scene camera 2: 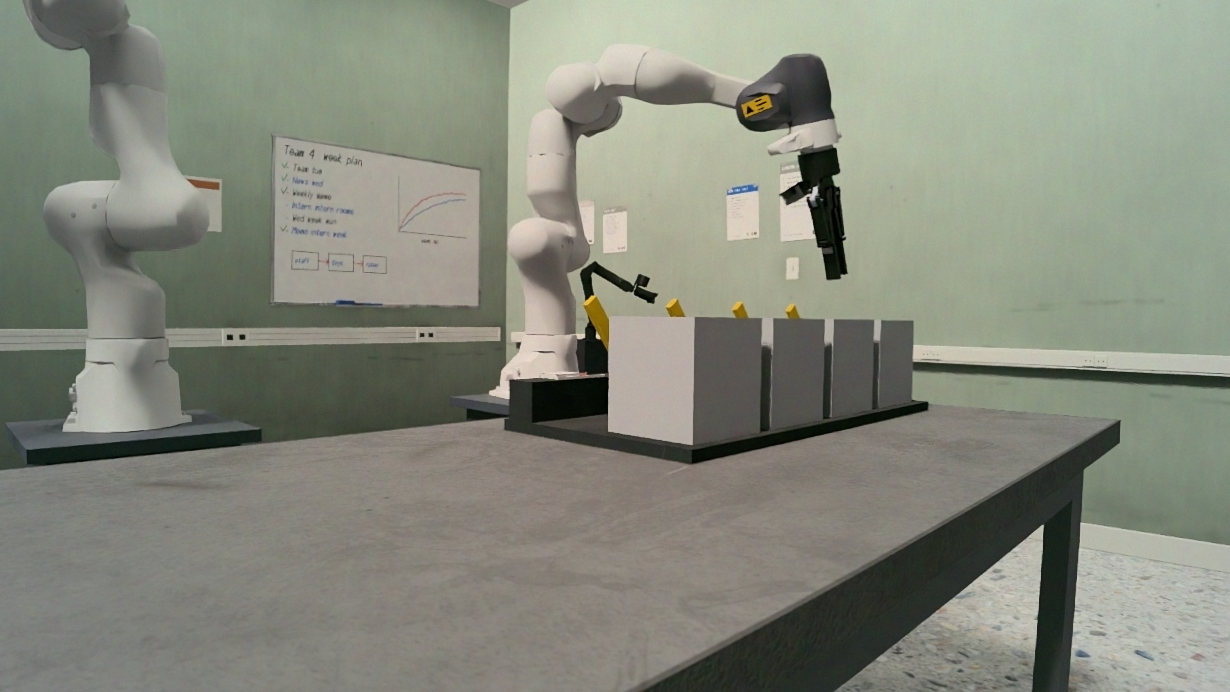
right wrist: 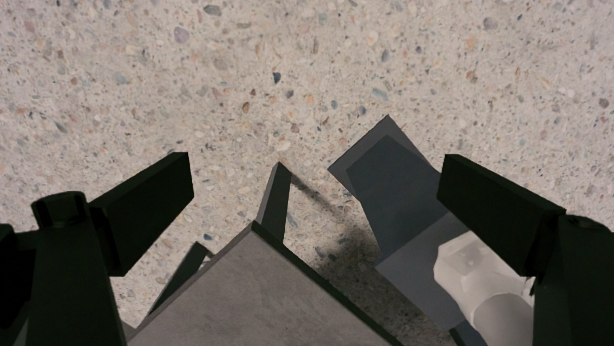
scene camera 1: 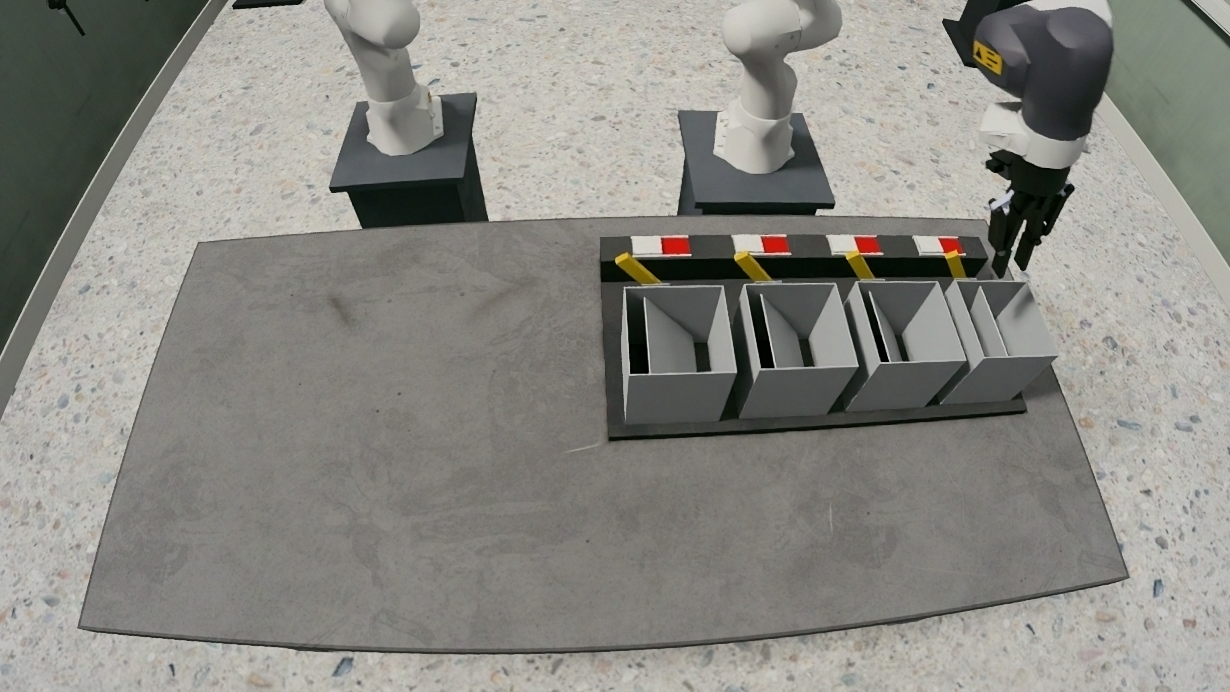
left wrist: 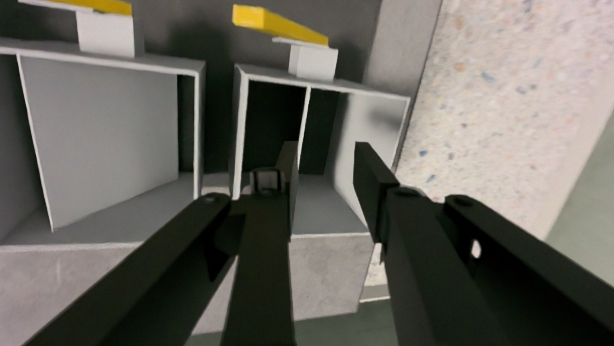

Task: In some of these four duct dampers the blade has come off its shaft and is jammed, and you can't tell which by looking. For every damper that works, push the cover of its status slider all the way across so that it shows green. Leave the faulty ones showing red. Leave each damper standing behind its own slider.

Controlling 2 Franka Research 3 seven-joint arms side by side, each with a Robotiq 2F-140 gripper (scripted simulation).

Labels:
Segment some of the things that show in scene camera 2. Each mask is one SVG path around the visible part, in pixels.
The left gripper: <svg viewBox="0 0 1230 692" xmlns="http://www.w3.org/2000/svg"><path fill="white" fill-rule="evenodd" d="M837 147L798 155L801 178L803 181L811 181L811 196L807 197L807 203L811 211L818 248L822 247L827 280L841 279L841 275L848 274L843 242L847 240L847 236L843 237L845 236L841 187L836 187L834 179L831 177L841 173Z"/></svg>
A damper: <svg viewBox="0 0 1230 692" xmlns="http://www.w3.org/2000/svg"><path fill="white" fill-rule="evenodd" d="M583 304L608 351L609 432L689 445L760 433L762 318L609 316L608 319L597 296L591 296Z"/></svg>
A damper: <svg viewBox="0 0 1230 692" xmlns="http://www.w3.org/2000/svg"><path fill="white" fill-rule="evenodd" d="M874 320L872 408L912 402L914 320ZM790 305L786 310L788 318L800 318L795 305Z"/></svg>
A damper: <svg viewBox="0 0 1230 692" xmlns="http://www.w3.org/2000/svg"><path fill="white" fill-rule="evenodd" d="M762 318L760 428L773 430L823 420L825 319ZM666 306L670 317L685 317L678 299L673 299Z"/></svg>

